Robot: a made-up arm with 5 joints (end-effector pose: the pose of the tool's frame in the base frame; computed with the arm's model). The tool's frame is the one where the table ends.
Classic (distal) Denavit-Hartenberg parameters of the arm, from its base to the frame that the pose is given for. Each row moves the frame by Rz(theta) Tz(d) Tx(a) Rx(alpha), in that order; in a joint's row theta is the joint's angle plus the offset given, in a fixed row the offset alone. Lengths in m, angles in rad.
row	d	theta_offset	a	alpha
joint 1	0.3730	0.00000	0.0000	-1.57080
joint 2	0.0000	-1.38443	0.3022	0.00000
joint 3	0.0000	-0.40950	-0.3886	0.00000
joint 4	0.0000	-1.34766	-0.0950	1.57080
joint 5	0.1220	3.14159	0.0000	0.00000
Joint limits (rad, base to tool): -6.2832..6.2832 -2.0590..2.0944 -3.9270..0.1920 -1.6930..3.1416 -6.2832..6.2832
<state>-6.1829 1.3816 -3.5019 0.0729 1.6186</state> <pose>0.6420 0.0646 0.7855 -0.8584 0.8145 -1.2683</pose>
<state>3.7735 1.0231 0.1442 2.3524 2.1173</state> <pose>0.0608 0.0445 0.4004 -0.3569 -0.3888 2.7053</pose>
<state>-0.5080 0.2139 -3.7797 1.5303 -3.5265</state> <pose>-0.0438 0.0244 1.1009 0.0701 1.1382 -0.7976</pose>
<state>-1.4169 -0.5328 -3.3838 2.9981 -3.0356</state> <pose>-0.0421 0.2714 0.8693 1.6009 1.6795 -0.6994</pose>
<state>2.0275 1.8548 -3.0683 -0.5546 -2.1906</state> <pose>-0.3332 0.6781 0.3011 -0.9821 1.6448 2.3288</pose>
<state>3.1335 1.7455 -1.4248 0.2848 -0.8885</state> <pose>-0.2535 0.0021 -0.2749 -1.0969 2.3287 -0.3485</pose>
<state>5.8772 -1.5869 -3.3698 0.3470 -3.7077</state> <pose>-0.7128 0.3064 0.1671 0.1214 -1.5131 -0.7859</pose>
